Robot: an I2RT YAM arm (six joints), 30 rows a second.
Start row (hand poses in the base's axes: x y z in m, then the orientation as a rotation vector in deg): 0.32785, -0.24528, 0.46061, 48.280, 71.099, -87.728
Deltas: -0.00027, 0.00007, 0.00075, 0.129, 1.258, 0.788; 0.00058, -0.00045, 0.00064, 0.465, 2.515, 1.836; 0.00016, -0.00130, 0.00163, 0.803, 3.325, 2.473; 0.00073, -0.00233, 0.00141, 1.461, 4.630, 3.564; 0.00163, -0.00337, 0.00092, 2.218, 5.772, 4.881; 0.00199, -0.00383, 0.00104, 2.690, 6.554, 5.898; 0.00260, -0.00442, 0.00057, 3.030, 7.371, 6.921; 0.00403, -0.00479, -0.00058, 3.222, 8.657, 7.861; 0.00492, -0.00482, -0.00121, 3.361, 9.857, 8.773; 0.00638, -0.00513, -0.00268, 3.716, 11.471, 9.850; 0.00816, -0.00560, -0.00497, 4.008, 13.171, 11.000; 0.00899, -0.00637, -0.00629, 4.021, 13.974, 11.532; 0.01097, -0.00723, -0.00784, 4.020, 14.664, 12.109; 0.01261, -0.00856, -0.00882, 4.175, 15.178, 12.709; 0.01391, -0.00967, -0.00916, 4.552, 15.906, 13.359; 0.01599, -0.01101, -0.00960, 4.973, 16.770, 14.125; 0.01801, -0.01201, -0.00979, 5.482, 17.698, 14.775
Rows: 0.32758, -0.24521, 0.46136, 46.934, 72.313, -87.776; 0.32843, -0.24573, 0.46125, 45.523, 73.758, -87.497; 0.32801, -0.24658, 0.46224, 44.715, 74.780, -87.279; 0.32858, -0.24761, 0.46202, 43.430, 76.529, -86.803; 0.32948, -0.24865, 0.46153, 42.144, 78.284, -85.981; 0.32984, -0.24911, 0.46165, 41.143, 79.459, -85.336; 0.33045, -0.24970, 0.46118, 40.025, 80.538, -84.766; 0.33188, -0.25007, 0.46003, 38.537, 81.797, -84.588; 0.33277, -0.25010, 0.45940, 37.090, 82.934, -84.402; 0.33423, -0.25041, 0.45793, 35.348, 84.567, -84.170; 0.33601, -0.25088, 0.45564, 33.436, 86.203, -83.933; 0.33684, -0.25165, 0.45432, 32.459, 86.860, -83.889; 0.33882, -0.25251, 0.45277, 31.522, 87.429, -83.751; 0.34046, -0.25384, 0.45179, 30.793, 88.012, -83.417; 0.34176, -0.25495, 0.45145, 30.003, 88.939, -83.027; 0.34384, -0.25629, 0.45101, 29.048, 90.009, -82.574; 0.34586, -0.25729, 0.45082, 28.179, 91.177, -82.198
